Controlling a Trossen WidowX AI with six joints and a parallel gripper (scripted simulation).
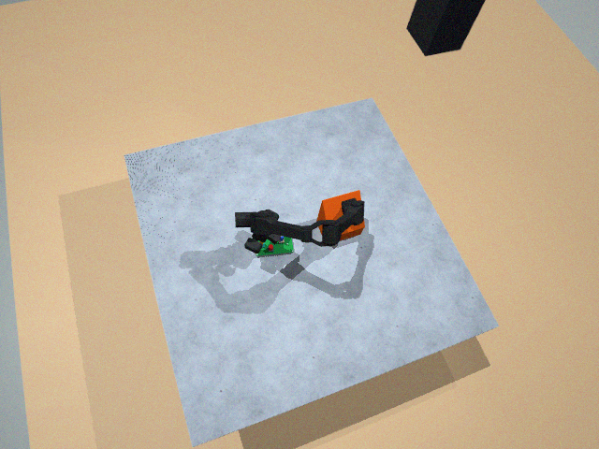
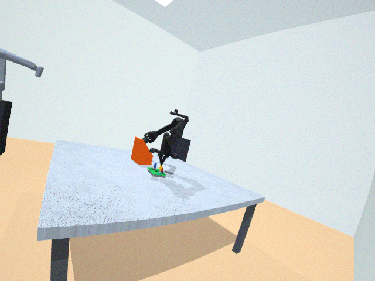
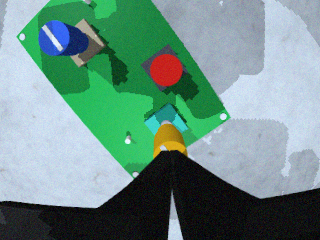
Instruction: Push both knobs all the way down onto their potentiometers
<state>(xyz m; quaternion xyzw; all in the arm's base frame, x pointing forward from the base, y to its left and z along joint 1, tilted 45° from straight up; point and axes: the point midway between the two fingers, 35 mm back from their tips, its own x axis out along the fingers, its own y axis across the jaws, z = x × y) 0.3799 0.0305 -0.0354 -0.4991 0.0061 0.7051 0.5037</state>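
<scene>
Right now the blue knob is 90 mm behind my gripper tip, 10 mm to the left of it and 20 mm below it. From my gripper tip the other things lie so: yellow knob 10 mm below.
</scene>
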